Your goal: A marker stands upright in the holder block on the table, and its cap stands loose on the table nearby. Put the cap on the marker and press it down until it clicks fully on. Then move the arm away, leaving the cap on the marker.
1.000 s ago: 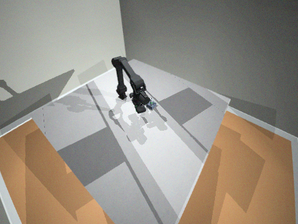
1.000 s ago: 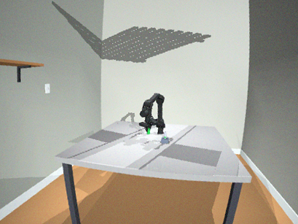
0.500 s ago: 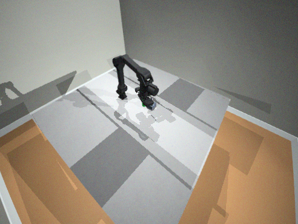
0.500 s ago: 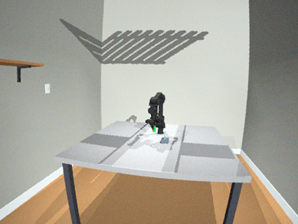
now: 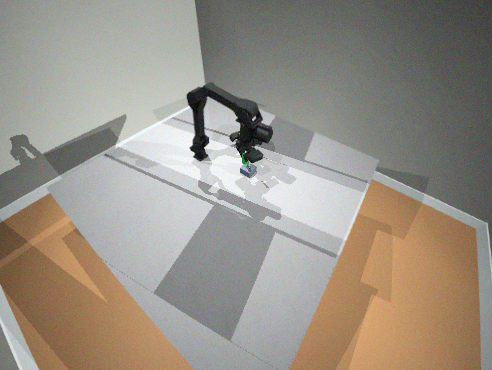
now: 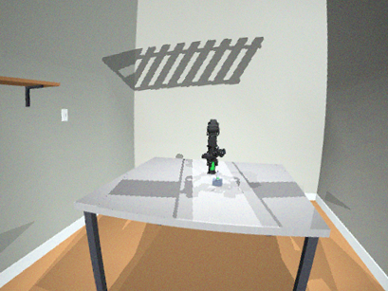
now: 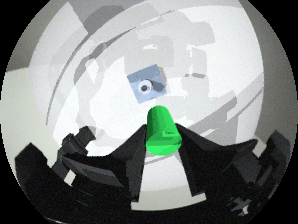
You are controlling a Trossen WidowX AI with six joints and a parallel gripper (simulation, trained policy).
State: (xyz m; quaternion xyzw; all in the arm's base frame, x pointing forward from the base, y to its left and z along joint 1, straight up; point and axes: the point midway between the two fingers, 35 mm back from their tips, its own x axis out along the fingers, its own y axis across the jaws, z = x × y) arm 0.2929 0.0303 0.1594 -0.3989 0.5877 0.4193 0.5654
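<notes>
Now: the blue-grey holder block 11 cm below my gripper tip and 4 cm to the left of it. From my gripper tip the other things lie so: green cap 1 cm above.
</notes>
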